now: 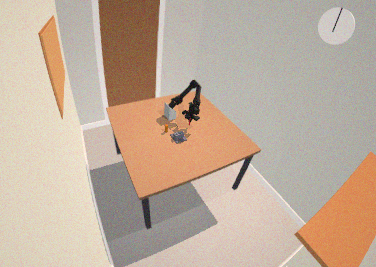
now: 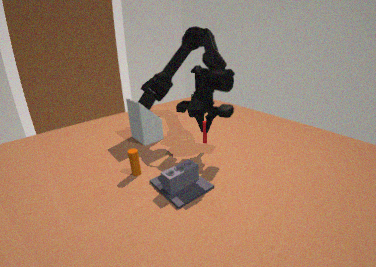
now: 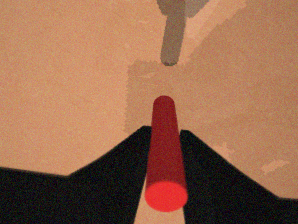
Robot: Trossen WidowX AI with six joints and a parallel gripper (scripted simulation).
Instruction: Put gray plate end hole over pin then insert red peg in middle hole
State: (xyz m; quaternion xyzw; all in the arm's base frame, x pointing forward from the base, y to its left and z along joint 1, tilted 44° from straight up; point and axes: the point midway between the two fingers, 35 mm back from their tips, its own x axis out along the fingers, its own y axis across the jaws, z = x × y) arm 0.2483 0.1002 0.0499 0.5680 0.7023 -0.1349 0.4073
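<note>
My gripper tip is now 18 cm to the left of the gray plate, 10 cm short of it and 3 cm above it. The rest, counted from my gripper tip: peg: 25 cm to the right, 3 cm below, 3 cm behind; then base: 17 cm to the right, 10 cm ahead, 6 cm below.
</note>
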